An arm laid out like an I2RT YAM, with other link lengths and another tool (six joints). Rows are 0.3 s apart.
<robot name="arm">
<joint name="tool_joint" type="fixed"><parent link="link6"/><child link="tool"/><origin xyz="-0.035 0.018 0.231" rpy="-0.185 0 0.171"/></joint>
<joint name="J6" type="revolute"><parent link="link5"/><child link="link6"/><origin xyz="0.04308 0 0.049" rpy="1.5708 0 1.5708"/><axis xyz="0 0 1"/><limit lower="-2.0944" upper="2.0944"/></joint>
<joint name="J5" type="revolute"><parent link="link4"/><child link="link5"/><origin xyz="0.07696 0.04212 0.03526" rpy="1.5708 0 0"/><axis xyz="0 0 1"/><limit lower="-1.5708" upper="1.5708"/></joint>
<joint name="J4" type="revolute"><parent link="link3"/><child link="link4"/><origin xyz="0.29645 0.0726 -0.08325" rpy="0 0 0"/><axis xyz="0 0 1"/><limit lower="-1.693" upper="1.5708"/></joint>
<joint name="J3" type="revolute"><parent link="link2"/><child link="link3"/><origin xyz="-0.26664 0 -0.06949" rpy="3.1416 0 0"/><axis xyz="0 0 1"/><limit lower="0" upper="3.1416"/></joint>
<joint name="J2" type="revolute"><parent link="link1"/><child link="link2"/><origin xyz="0.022 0.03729 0.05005" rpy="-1.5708 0 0"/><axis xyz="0 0 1"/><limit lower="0" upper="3.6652"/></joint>
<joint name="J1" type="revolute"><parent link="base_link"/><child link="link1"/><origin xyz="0 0 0.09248" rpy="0 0 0"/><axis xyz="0 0 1"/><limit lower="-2.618" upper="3.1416"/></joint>
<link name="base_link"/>
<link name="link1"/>
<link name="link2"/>
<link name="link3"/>
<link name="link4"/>
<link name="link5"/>
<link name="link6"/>
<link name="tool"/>
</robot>
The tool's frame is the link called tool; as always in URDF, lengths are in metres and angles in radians.
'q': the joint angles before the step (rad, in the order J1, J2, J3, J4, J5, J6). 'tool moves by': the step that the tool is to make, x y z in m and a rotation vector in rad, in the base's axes. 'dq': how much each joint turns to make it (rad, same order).
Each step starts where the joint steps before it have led.
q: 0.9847, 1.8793, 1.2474, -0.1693, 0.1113, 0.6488
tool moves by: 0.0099, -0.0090, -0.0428, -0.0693, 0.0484, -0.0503
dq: -0.0092, 0.1041, 0.0577, -0.0421, 0.0261, 0.0321
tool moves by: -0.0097, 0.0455, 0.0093, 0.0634, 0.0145, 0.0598
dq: 0.0269, 0.0759, 0.1025, 0.0178, -0.0571, 0.0053
